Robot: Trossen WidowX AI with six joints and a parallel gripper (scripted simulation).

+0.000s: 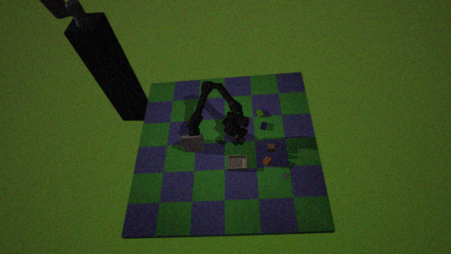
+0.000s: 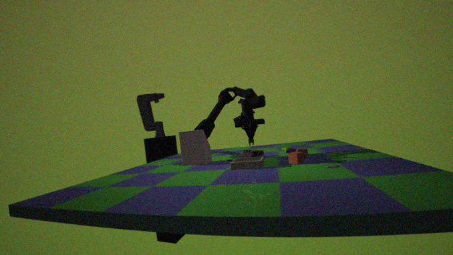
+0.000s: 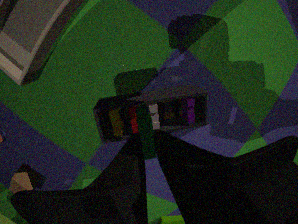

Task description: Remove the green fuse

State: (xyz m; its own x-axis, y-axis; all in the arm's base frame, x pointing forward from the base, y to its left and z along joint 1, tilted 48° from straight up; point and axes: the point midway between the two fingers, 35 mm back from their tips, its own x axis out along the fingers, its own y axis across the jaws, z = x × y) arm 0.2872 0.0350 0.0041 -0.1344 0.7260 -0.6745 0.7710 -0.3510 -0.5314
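Now: the tray 2 cm ahead of my gripper tip, 18 cm to the right of it and 10 cm below it. The rest, counted from my gripper tip: brown cube: 25 cm ahead, 6 cm to the right, 8 cm below; green fuse: 1 cm below; orange cube: 22 cm ahead, 17 cm to the right, 8 cm below.
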